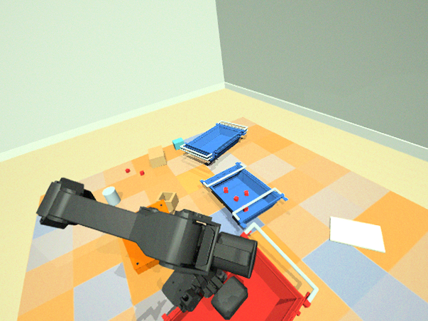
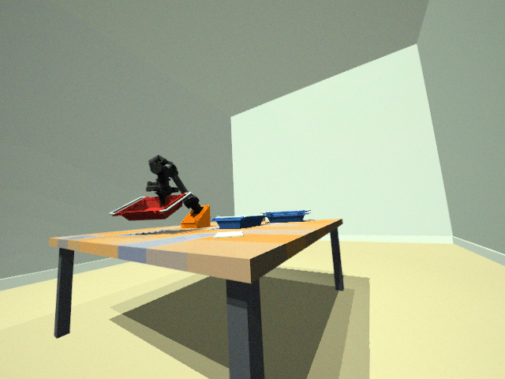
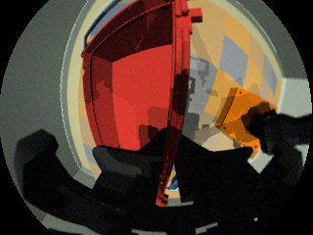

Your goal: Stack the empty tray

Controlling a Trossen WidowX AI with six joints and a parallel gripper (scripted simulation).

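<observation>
My gripper tip is 8 cm to the left of the red tray, 3 cm short of it and 1 cm above it. From my gripper tip the other things lie so: pale cylinder 64 cm to the left, 21 cm behind, 11 cm below; white sheet 50 cm ahead, 15 cm below, 2 cm to the right; small open box 46 cm to the left, 13 cm below, 1 cm ahead.
</observation>
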